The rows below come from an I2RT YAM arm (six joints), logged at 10 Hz.
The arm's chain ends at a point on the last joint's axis. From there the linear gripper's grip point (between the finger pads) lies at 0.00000 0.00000 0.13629 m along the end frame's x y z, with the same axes.
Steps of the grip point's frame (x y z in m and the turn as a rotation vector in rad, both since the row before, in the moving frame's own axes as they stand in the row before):
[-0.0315, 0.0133, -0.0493, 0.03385, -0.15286, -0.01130]
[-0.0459, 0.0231, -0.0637, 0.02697, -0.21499, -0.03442]
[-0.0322, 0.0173, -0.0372, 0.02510, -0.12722, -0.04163]
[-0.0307, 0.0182, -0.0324, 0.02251, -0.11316, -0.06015]
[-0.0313, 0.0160, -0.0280, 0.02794, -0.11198, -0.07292]
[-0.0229, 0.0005, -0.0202, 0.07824, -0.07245, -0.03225]
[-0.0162, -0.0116, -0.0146, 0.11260, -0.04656, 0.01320]
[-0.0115, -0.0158, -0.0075, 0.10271, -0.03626, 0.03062]
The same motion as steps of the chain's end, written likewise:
[-0.0107, 0.0178, -0.0476, 0.03385, -0.15286, -0.01130]
[-0.0168, 0.0262, -0.0605, 0.02697, -0.21499, -0.03442]
[-0.0148, 0.0203, -0.0361, 0.02510, -0.12722, -0.04163]
[-0.0152, 0.0208, -0.0315, 0.02251, -0.11316, -0.06015]
[-0.0159, 0.0192, -0.0271, 0.02794, -0.11198, -0.07292]
[-0.0129, 0.0110, -0.0194, 0.07824, -0.07245, -0.03225]
[-0.0100, 0.0037, -0.0136, 0.11260, -0.04656, 0.01320]
[-0.0068, -0.0018, -0.0067, 0.10271, -0.03626, 0.03062]

